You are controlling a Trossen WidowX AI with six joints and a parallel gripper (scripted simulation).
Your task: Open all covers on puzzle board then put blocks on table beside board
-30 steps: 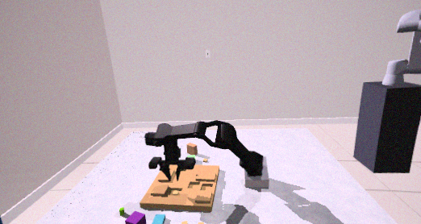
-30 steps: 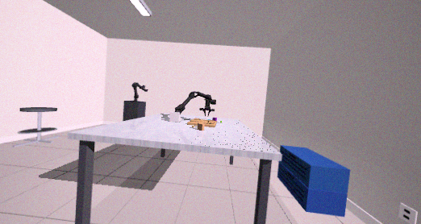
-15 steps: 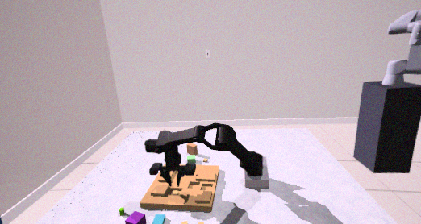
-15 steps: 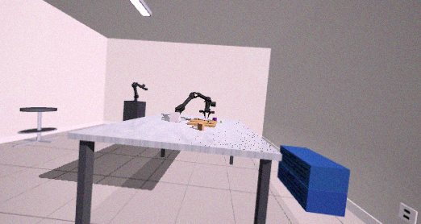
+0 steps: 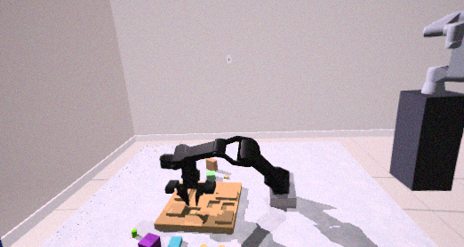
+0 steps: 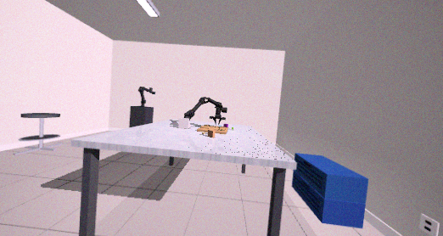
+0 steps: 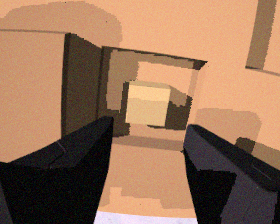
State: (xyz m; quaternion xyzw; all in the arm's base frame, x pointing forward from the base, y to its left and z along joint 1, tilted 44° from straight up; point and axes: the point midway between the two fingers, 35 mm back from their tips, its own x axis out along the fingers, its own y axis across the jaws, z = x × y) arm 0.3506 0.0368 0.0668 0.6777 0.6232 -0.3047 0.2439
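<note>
Now: gripper tip 5 cm to the left of the tan wooden puzzle board, 3 cm past it and 3 cm above it.
</note>
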